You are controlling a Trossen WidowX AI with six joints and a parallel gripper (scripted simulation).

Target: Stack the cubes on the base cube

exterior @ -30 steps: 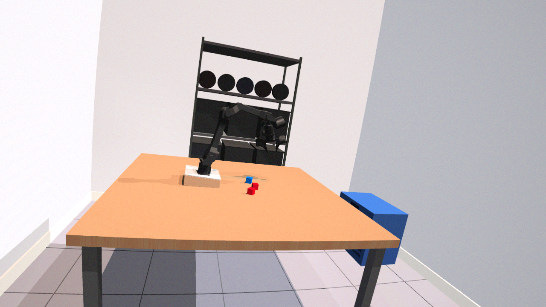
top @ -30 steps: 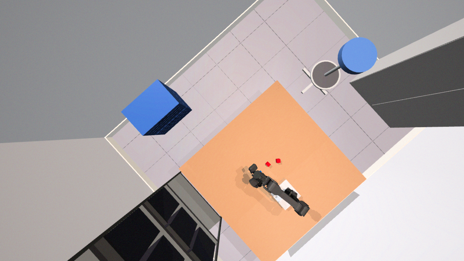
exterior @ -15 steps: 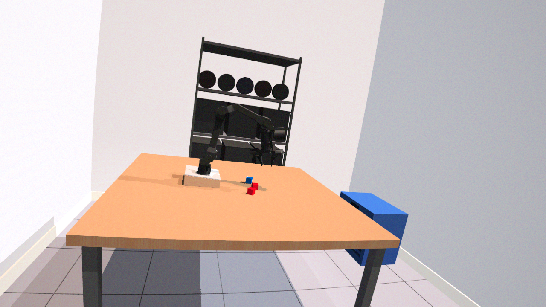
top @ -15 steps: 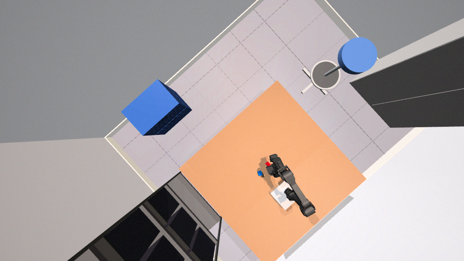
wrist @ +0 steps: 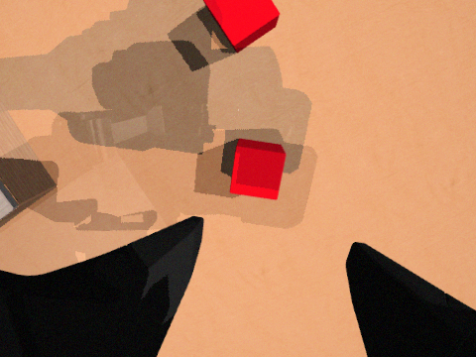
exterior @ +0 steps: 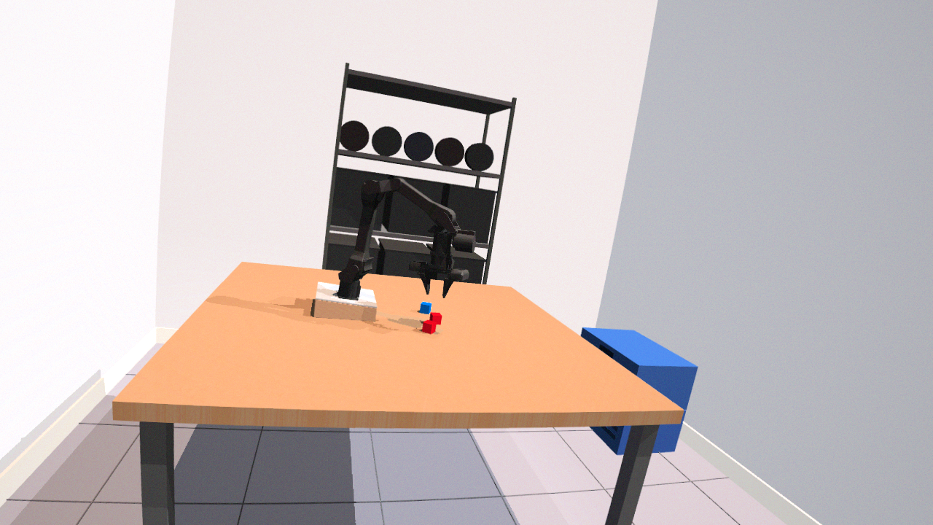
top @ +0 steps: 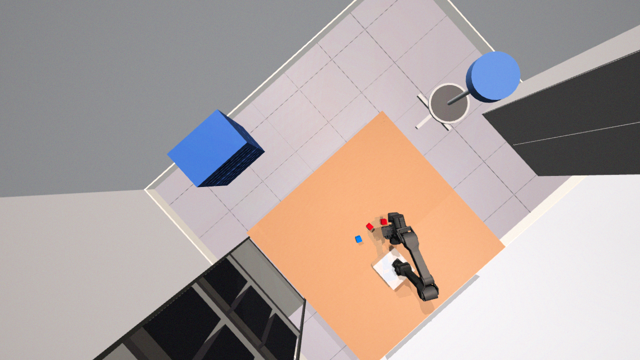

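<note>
My gripper tip is 210 mm to the right of the blue cube, 100 mm above it and 50 mm short of it.
</note>
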